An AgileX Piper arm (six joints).
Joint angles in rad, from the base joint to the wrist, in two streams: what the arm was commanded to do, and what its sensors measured. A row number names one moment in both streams.
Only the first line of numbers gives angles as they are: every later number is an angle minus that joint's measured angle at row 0.
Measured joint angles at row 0: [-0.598, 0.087, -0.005, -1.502, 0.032, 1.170]
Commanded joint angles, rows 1 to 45: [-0.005, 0.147, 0.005, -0.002, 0.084, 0.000]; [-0.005, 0.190, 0.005, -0.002, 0.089, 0.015]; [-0.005, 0.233, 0.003, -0.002, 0.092, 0.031]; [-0.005, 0.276, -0.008, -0.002, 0.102, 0.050]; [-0.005, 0.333, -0.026, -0.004, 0.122, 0.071]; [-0.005, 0.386, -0.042, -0.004, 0.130, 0.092]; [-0.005, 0.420, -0.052, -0.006, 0.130, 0.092]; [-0.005, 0.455, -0.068, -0.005, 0.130, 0.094]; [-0.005, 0.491, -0.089, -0.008, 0.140, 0.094]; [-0.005, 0.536, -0.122, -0.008, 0.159, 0.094]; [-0.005, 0.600, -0.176, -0.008, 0.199, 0.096]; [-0.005, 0.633, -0.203, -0.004, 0.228, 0.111]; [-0.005, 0.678, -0.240, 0.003, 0.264, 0.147]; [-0.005, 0.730, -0.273, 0.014, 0.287, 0.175]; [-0.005, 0.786, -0.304, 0.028, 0.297, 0.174]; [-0.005, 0.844, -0.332, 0.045, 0.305, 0.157]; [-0.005, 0.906, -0.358, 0.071, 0.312, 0.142]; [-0.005, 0.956, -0.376, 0.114, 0.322, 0.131]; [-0.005, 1.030, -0.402, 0.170, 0.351, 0.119]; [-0.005, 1.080, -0.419, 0.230, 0.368, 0.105]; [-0.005, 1.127, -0.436, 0.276, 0.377, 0.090]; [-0.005, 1.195, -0.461, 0.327, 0.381, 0.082]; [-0.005, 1.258, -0.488, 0.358, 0.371, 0.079]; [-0.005, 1.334, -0.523, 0.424, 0.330, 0.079]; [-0.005, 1.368, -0.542, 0.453, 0.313, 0.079]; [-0.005, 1.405, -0.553, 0.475, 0.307, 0.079]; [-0.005, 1.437, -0.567, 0.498, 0.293, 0.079]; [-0.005, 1.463, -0.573, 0.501, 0.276, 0.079]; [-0.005, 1.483, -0.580, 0.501, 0.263, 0.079]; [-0.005, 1.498, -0.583, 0.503, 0.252, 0.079]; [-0.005, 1.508, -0.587, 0.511, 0.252, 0.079]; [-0.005, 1.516, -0.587, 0.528, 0.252, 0.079]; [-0.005, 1.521, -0.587, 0.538, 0.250, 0.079]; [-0.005, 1.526, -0.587, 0.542, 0.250, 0.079]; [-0.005, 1.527, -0.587, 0.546, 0.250, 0.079]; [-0.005, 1.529, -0.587, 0.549, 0.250, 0.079]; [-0.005, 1.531, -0.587, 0.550, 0.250, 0.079]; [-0.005, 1.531, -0.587, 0.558, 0.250, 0.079]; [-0.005, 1.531, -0.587, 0.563, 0.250, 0.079]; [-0.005, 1.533, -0.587, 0.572, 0.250, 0.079]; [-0.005, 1.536, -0.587, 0.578, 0.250, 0.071]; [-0.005, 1.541, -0.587, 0.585, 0.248, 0.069]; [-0.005, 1.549, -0.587, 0.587, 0.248, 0.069]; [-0.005, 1.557, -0.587, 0.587, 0.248, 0.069]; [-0.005, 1.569, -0.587, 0.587, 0.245, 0.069]
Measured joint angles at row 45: [0.000, 1.538, -0.583, 0.572, 0.254, 0.079]
